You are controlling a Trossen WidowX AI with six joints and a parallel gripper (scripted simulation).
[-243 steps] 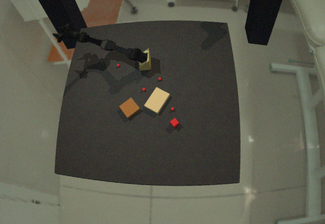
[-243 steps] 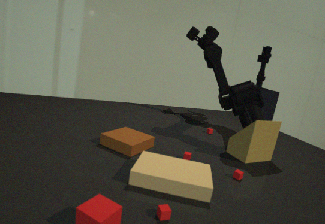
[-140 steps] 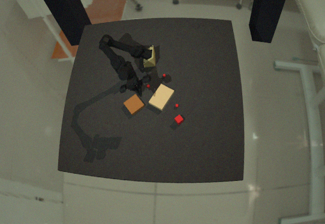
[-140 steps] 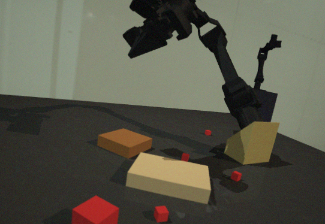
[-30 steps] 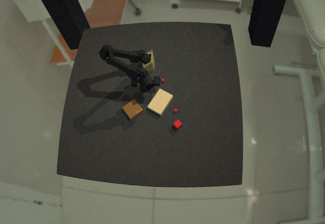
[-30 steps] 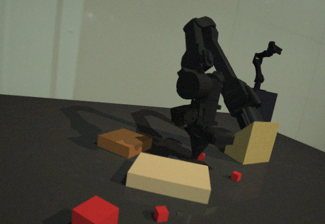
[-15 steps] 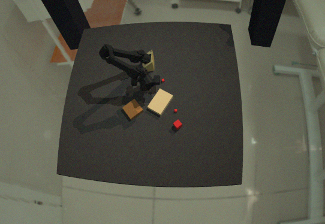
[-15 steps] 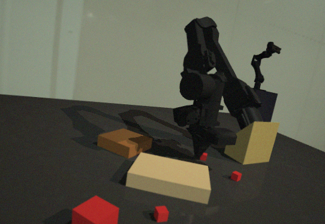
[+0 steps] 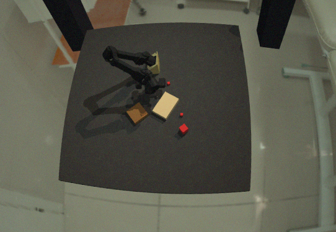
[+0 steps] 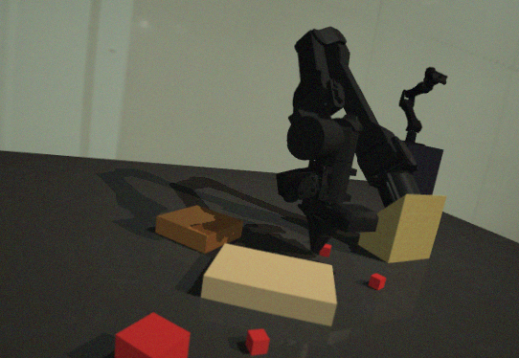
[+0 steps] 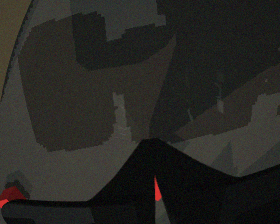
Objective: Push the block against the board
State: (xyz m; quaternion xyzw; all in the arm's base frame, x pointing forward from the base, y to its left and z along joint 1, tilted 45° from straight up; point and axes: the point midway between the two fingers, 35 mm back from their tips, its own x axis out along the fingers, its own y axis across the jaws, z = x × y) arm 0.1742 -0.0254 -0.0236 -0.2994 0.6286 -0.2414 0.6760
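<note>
Now: the square brown block 170 mm ahead of my gripper tip, 80 mm to the right of it and 10 mm above it. Round my gripper tip: red cube (270 mm ahead, 220 mm to the left, 10 mm above); then cream board (120 mm ahead, 100 mm to the left, 10 mm above).
</note>
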